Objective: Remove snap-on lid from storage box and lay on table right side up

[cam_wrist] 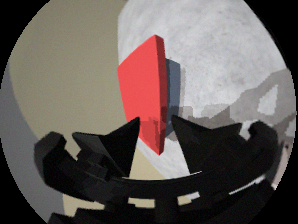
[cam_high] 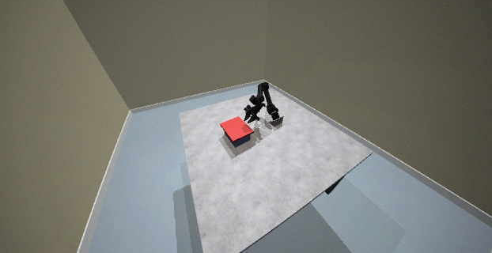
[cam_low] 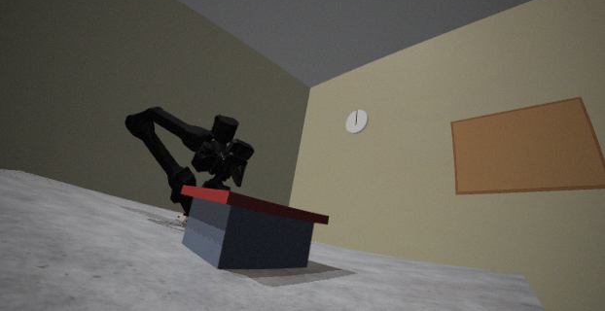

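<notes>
The lid lies 10 cm ahead of my gripper tip and 2 cm below it. From my gripper tip the other things lie so: dark blue storage box 10 cm ahead, 7 cm below.
</notes>
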